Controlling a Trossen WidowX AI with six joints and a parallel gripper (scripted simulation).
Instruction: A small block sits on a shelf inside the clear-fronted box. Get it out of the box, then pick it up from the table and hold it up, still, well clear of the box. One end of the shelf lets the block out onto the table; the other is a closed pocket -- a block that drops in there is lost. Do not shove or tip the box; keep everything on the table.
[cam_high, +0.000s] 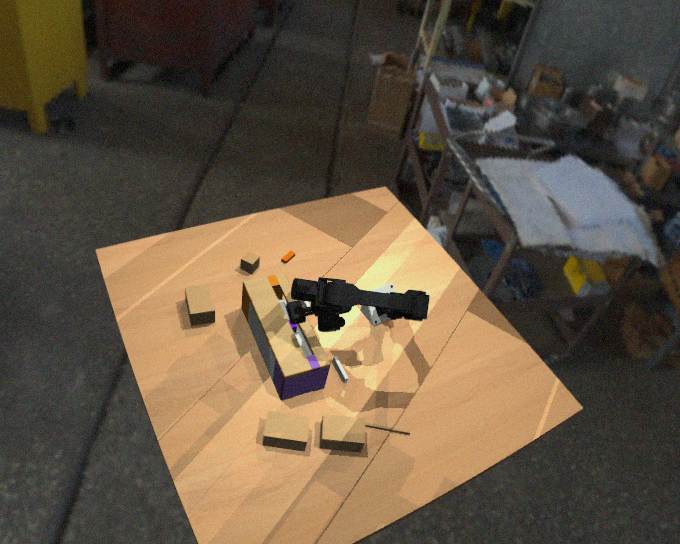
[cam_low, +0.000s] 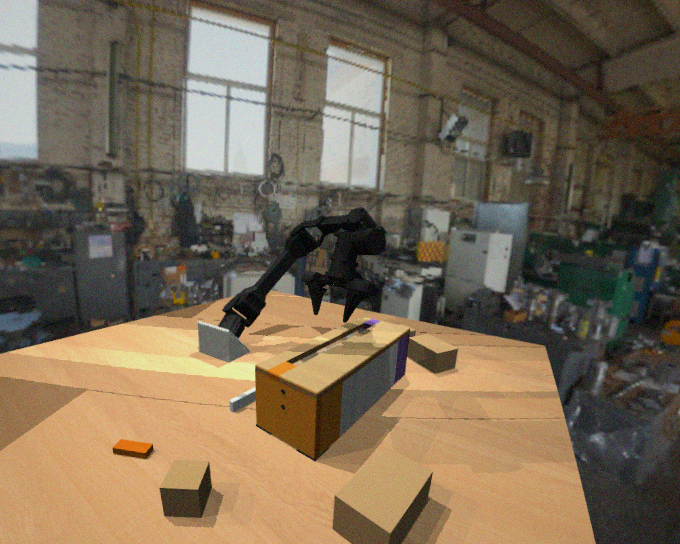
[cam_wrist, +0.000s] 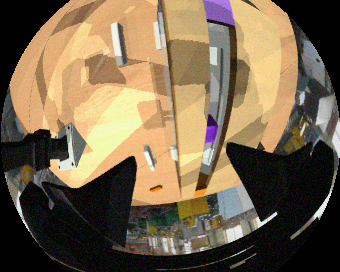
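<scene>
Now: the purple block 80 mm below my gripper tip, 50 mm to the right of it and 40 mm ahead of it. Round my gripper tip: flat orange tile 390 mm to the right, 170 mm behind, 160 mm below; long box 100 mm below, 40 mm to the right, 30 mm ahead.
</scene>
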